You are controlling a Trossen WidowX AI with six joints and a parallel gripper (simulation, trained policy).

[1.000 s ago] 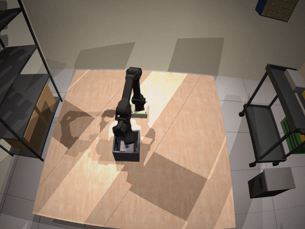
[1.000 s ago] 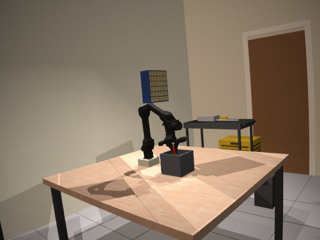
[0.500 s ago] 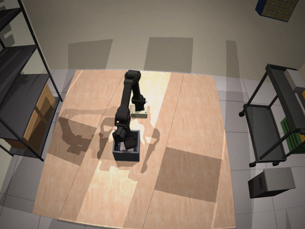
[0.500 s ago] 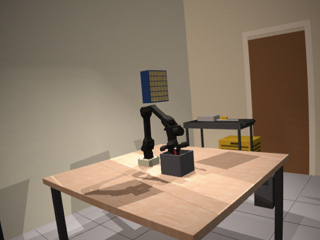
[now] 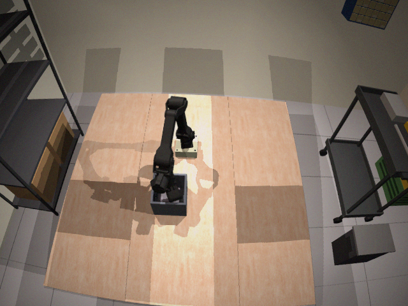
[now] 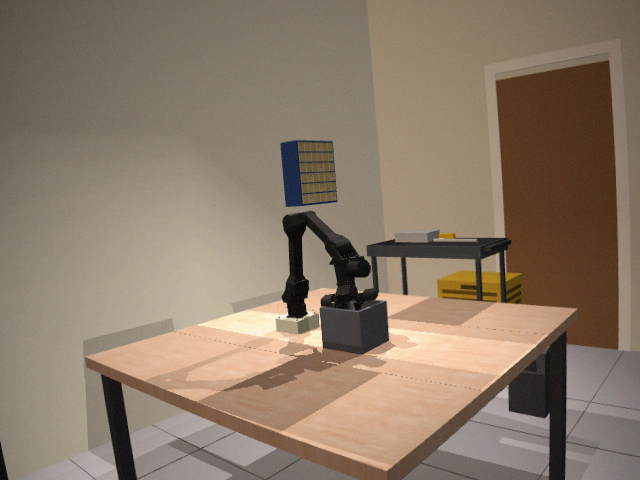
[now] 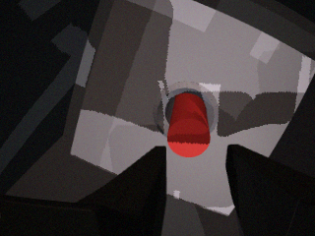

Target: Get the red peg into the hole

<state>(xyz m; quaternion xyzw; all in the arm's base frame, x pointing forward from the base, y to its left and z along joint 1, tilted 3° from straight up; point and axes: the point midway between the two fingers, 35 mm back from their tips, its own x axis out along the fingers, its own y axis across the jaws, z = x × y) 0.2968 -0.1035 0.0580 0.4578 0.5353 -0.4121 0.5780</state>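
My gripper tip is 1 cm short of the red peg, 1 cm to the left of it and 1 cm above it. The rest, counted from my gripper tip: plate 1 cm ahead, 1 cm to the right, 3 cm below.
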